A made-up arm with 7 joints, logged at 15 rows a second.
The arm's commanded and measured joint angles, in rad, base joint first. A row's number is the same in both.
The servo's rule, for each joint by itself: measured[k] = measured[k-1] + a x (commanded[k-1-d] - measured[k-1]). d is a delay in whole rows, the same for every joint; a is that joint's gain. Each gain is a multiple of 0.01, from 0.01 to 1. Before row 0 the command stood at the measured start. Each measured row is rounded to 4 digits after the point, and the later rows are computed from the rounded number. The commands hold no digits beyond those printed.
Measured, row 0:
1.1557, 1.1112, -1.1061, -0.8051, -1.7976, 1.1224, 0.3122
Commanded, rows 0 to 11:
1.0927, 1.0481, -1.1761, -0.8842, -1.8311, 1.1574, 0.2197
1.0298, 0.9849, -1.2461, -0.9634, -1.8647, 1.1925, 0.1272
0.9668, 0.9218, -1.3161, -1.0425, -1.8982, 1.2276, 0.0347
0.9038, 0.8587, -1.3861, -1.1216, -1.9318, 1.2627, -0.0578
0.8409, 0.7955, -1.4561, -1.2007, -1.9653, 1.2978, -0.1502
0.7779, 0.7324, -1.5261, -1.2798, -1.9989, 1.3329, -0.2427
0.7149, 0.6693, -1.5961, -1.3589, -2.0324, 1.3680, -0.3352
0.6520, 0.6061, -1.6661, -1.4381, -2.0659, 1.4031, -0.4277
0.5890, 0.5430, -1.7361, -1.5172, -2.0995, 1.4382, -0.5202
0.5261, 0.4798, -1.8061, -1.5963, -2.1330, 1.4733, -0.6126
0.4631, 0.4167, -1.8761, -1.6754, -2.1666, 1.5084, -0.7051
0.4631, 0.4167, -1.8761, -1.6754, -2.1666, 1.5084, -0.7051
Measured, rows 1 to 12:
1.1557, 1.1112, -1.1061, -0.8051, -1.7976, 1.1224, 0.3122
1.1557, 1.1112, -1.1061, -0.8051, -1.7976, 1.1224, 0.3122
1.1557, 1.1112, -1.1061, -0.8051, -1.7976, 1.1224, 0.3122
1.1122, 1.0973, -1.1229, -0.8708, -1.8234, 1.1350, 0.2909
1.0553, 1.0726, -1.1525, -0.9477, -1.8552, 1.1557, 0.2532
0.9942, 1.0394, -1.1918, -1.0264, -1.8883, 1.1816, 0.2029
0.9318, 0.9996, -1.2384, -1.1054, -1.9218, 1.2108, 0.1429
0.8691, 0.9547, -1.2906, -1.1845, -1.9553, 1.2421, 0.0755
0.8062, 0.9058, -1.3471, -1.2636, -1.9889, 1.2748, 0.0023
0.7432, 0.8538, -1.4069, -1.3427, -2.0224, 1.3084, -0.0753
0.6803, 0.7993, -1.4691, -1.4219, -2.0559, 1.3425, -0.1564
0.6173, 0.7429, -1.5332, -1.5010, -2.0895, 1.3770, -0.2401
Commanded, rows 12 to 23:
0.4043, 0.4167, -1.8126, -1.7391, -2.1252, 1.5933, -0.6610
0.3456, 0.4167, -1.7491, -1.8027, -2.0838, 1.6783, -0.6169
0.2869, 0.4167, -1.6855, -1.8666, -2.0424, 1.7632, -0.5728
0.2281, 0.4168, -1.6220, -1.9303, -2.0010, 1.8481, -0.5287
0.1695, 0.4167, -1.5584, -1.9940, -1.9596, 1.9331, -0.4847
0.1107, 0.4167, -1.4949, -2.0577, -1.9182, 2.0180, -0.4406
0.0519, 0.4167, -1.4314, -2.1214, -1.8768, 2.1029, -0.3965
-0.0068, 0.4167, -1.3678, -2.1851, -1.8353, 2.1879, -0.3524
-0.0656, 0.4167, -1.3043, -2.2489, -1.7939, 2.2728, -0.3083
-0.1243, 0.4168, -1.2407, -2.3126, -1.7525, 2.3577, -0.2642
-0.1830, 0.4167, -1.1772, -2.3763, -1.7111, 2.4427, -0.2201
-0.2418, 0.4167, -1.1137, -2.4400, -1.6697, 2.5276, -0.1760
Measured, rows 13 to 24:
0.5544, 0.6850, -1.5987, -1.5801, -2.1230, 1.4117, -0.3258
0.4914, 0.6260, -1.6653, -1.6592, -2.1566, 1.4465, -0.4130
0.4719, 0.5800, -1.7159, -1.6726, -2.1643, 1.4688, -0.4802
0.4253, 0.5441, -1.7391, -1.7278, -2.1342, 1.5136, -0.5218
0.3703, 0.5161, -1.7415, -1.7900, -2.0954, 1.5729, -0.5437
0.3128, 0.4942, -1.7281, -1.8536, -2.0546, 1.6414, -0.5504
0.2544, 0.4772, -1.7026, -1.9173, -2.0133, 1.7158, -0.5454
0.1958, 0.4639, -1.6680, -1.9810, -1.9720, 1.7940, -0.5314
0.1371, 0.4535, -1.6265, -2.0447, -1.9306, 1.8746, -0.5105
0.0783, 0.4454, -1.5797, -2.1084, -1.8892, 1.9568, -0.4843
0.0196, 0.4391, -1.5288, -2.1721, -1.8477, 2.0400, -0.4540
-0.0392, 0.4342, -1.4749, -2.2358, -1.8063, 2.1238, -0.4205

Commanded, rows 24 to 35:
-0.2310, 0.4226, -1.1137, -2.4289, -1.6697, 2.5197, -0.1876
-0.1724, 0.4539, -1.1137, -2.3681, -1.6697, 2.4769, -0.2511
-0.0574, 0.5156, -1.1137, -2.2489, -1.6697, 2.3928, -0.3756
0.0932, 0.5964, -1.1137, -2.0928, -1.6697, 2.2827, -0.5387
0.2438, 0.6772, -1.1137, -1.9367, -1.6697, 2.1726, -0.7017
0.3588, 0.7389, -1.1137, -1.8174, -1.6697, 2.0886, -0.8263
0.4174, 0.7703, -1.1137, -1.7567, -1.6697, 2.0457, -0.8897
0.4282, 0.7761, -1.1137, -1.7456, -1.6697, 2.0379, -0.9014
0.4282, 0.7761, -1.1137, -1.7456, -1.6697, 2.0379, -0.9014
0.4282, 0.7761, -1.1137, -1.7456, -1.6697, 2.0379, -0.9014
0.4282, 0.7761, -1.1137, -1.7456, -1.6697, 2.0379, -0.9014
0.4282, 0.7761, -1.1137, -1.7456, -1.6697, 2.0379, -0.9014
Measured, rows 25 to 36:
-0.0979, 0.4304, -1.4187, -2.2995, -1.7649, 2.2080, -0.3846
-0.1566, 0.4274, -1.3607, -2.3632, -1.7235, 2.2925, -0.3468
-0.2154, 0.4250, -1.3014, -2.4269, -1.6821, 2.3771, -0.3075
-0.2262, 0.4245, -1.2564, -2.4286, -1.6726, 2.4284, -0.2799
-0.1891, 0.4310, -1.2222, -2.3784, -1.6704, 2.4459, -0.2733
-0.0982, 0.4496, -1.1962, -2.2709, -1.6699, 2.4268, -0.2968
0.0339, 0.4819, -1.1764, -2.1231, -1.6697, 2.3749, -0.3524
0.1787, 0.5249, -1.1614, -1.9684, -1.6697, 2.3021, -0.4327
0.3030, 0.5720, -1.1500, -1.8431, -1.6697, 2.2252, -0.5232
0.3819, 0.6156, -1.1413, -1.7714, -1.6697, 2.1606, -0.6075
0.4138, 0.6509, -1.1347, -1.7500, -1.6697, 2.1164, -0.6751
0.4237, 0.6784, -1.1297, -1.7463, -1.6697, 2.0881, -0.7271

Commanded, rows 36 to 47:
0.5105, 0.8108, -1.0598, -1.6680, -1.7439, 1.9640, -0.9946
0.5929, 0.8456, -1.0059, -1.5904, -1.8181, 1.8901, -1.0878
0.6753, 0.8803, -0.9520, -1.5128, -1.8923, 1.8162, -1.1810
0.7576, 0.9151, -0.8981, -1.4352, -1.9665, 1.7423, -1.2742
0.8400, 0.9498, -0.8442, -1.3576, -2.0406, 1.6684, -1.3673
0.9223, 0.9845, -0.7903, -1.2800, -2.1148, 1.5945, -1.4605
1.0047, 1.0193, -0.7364, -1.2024, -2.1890, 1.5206, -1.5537
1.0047, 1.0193, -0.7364, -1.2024, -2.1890, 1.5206, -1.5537
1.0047, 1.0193, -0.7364, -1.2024, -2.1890, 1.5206, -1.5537
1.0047, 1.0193, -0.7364, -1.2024, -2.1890, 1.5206, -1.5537
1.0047, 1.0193, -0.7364, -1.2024, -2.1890, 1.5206, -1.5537
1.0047, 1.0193, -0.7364, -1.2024, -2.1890, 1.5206, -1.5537
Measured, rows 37 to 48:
0.4268, 0.6999, -1.1259, -1.7457, -1.6697, 2.0700, -0.7672
0.4278, 0.7167, -1.1230, -1.7456, -1.6697, 2.0584, -0.7981
0.4281, 0.7298, -1.1208, -1.7456, -1.6697, 2.0510, -0.8219
0.4850, 0.7476, -1.1062, -1.6812, -1.7268, 2.0197, -0.8616
0.5595, 0.7692, -1.0821, -1.6058, -1.7971, 1.9730, -0.9136
0.6394, 0.7936, -1.0509, -1.5286, -1.8704, 1.9166, -0.9751
0.7210, 0.8203, -1.0142, -1.4511, -1.9444, 1.8539, -1.0439
0.8031, 0.8488, -0.9734, -1.3735, -2.0185, 1.7871, -1.1183
0.8853, 0.8787, -0.9295, -1.2959, -2.0927, 1.7178, -1.1970
0.9677, 0.9096, -0.8832, -1.2183, -2.1669, 1.6468, -1.2790
0.9932, 0.9337, -0.8480, -1.2051, -2.1839, 1.6014, -1.3422
1.0011, 0.9525, -0.8212, -1.2029, -2.1878, 1.5723, -1.3908

